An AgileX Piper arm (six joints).
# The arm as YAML. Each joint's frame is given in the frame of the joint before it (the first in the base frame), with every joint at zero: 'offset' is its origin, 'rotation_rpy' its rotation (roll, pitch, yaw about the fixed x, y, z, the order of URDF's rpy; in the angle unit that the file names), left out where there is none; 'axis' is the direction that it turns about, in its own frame. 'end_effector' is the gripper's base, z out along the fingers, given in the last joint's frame.
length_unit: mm
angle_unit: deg
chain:
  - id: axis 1
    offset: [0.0, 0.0, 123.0]
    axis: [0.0, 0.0, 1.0]
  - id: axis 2
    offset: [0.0, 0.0, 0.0]
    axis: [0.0, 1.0, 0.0]
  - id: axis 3
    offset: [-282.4, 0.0, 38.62]
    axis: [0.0, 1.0, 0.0]
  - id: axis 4
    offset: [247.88, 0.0, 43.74]
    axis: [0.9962, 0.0, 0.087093]
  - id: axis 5
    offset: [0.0, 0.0, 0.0]
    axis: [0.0, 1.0, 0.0]
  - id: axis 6
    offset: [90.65, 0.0, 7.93]
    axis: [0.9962, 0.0, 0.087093]
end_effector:
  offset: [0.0, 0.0, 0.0]
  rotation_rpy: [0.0, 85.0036, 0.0]
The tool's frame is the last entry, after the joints.
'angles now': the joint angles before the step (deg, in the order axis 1, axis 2, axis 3, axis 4, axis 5, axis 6). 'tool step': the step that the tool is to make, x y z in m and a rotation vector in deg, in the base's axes. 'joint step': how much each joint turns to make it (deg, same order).
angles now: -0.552, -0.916, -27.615, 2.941, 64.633, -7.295
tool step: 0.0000, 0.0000, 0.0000, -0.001, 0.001, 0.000
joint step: -0.001, 0.000, 0.000, 0.000, 0.001, -0.001
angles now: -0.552, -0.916, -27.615, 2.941, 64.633, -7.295
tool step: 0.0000, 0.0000, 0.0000, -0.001, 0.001, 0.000
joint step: -0.001, 0.000, 0.000, 0.000, 0.001, -0.001
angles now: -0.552, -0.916, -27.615, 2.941, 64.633, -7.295
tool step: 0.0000, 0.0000, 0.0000, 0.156, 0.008, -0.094
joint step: 0.000, 0.000, 0.000, 0.000, 0.001, 0.182
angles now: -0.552, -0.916, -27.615, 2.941, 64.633, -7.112
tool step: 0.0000, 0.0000, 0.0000, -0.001, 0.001, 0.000
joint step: -0.001, 0.000, 0.000, 0.000, 0.001, -0.001
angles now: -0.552, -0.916, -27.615, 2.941, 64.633, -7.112
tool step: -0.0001, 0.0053, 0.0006, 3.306, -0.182, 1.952
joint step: 0.030, -0.009, -0.003, 3.718, -0.157, 0.235
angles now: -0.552, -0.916, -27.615, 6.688, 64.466, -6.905
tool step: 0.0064, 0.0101, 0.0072, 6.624, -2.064, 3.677
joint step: -0.017, 1.751, -0.066, 7.695, -3.705, -0.228
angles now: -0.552, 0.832, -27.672, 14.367, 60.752, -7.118
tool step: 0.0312, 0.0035, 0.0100, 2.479, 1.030, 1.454
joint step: -0.015, 9.341, -0.005, 4.541, -7.883, -3.036
